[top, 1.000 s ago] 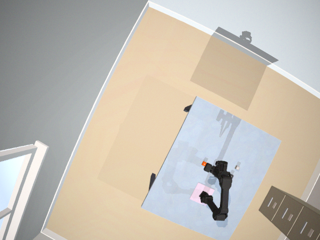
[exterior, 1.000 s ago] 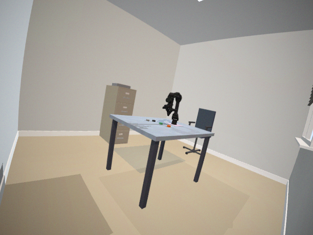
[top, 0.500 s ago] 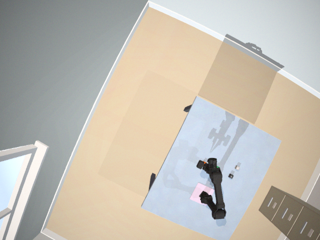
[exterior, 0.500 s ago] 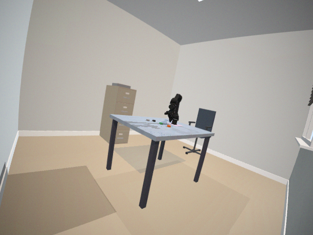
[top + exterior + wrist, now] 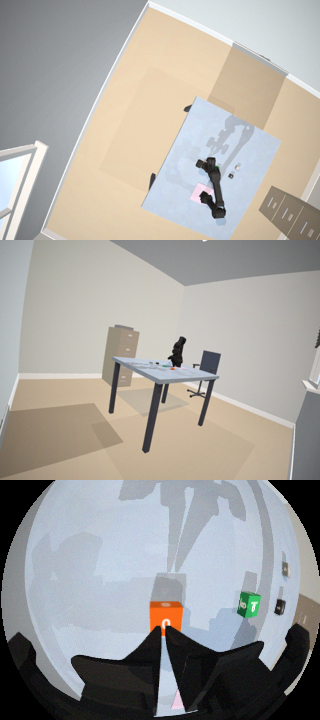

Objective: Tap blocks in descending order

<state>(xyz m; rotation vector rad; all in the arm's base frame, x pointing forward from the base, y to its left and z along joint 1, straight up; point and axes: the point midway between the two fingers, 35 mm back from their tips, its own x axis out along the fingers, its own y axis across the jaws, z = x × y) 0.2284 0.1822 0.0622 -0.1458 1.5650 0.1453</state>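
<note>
The orange block lies 2 cm below my gripper tip. The rest, counted from my gripper tip: green block: 12 cm to the right, 4 cm ahead, 2 cm below; then grey block: 28 cm to the right, 14 cm ahead, 2 cm below; then dark block: 27 cm to the right, 5 cm ahead, 2 cm below.
</note>
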